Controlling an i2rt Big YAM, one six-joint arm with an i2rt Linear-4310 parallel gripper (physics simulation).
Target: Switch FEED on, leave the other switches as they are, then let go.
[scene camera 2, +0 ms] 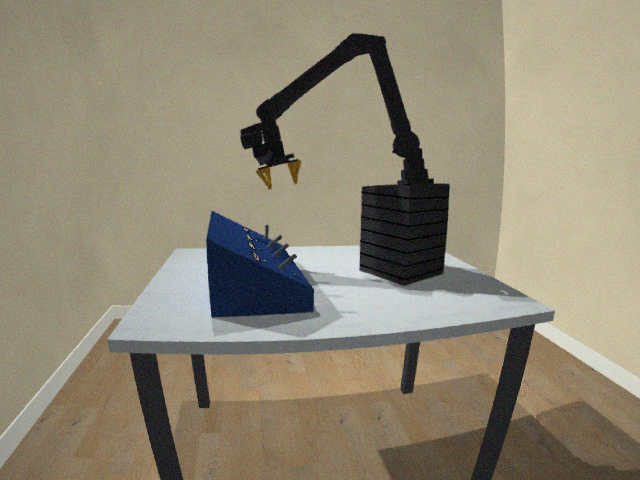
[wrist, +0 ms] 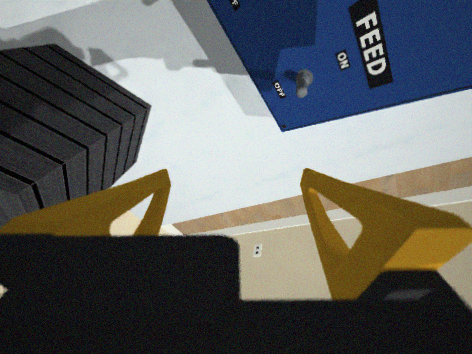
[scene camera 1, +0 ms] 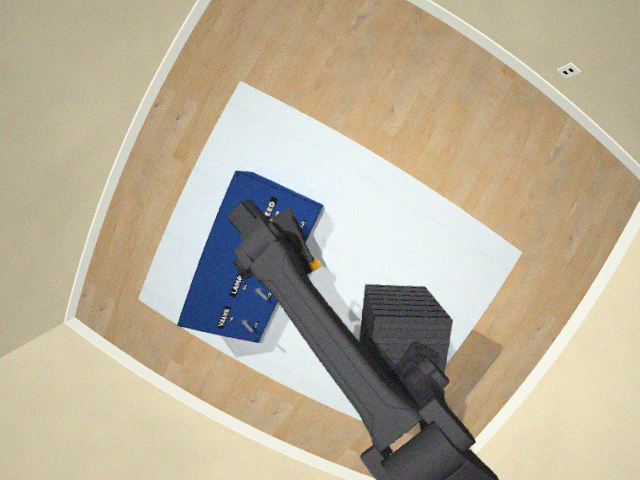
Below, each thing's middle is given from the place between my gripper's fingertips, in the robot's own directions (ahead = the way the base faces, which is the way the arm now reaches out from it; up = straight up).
The blue switch panel [scene camera 1: 219, 302] is 110 mm ahead of my hand, 180 mm to the left of it and 190 mm below it.
